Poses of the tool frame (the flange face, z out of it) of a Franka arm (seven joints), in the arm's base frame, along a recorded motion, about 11 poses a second.
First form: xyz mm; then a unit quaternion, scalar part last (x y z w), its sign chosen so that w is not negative.
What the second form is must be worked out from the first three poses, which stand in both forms.
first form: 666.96 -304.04 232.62 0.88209 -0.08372 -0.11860 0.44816
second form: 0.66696 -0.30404 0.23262 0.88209 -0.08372 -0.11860 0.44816
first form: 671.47 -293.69 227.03 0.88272 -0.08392 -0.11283 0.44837
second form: 0.67147 -0.29369 0.22703 0.88272 -0.08392 -0.11283 0.44837
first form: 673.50 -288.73 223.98 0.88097 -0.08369 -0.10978 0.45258
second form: 0.67350 -0.28873 0.22398 0.88097 -0.08369 -0.10978 0.45258
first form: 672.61 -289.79 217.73 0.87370 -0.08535 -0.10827 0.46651
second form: 0.67261 -0.28979 0.21773 0.87370 -0.08535 -0.10827 0.46651
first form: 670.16 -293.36 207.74 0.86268 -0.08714 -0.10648 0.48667
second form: 0.67016 -0.29336 0.20774 0.86268 -0.08714 -0.10648 0.48667
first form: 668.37 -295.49 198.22 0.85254 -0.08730 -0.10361 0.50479
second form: 0.66837 -0.29549 0.19822 0.85254 -0.08730 -0.10361 0.50479
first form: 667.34 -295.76 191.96 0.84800 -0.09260 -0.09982 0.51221
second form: 0.66734 -0.29576 0.19196 0.84800 -0.09260 -0.09982 0.51221
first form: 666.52 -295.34 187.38 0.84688 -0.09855 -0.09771 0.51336
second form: 0.66652 -0.29534 0.18738 0.84688 -0.09855 -0.09771 0.51336
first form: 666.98 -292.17 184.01 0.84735 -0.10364 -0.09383 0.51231
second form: 0.66698 -0.29217 0.18401 0.84735 -0.10364 -0.09383 0.51231
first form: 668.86 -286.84 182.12 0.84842 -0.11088 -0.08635 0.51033
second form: 0.66886 -0.28684 0.18212 0.84842 -0.11088 -0.08635 0.51033
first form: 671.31 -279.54 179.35 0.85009 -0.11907 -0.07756 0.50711
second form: 0.67131 -0.27954 0.17935 0.85009 -0.11907 -0.07756 0.50711
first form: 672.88 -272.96 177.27 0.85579 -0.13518 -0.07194 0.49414
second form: 0.67288 -0.27296 0.17727 0.85579 -0.13518 -0.07194 0.49414
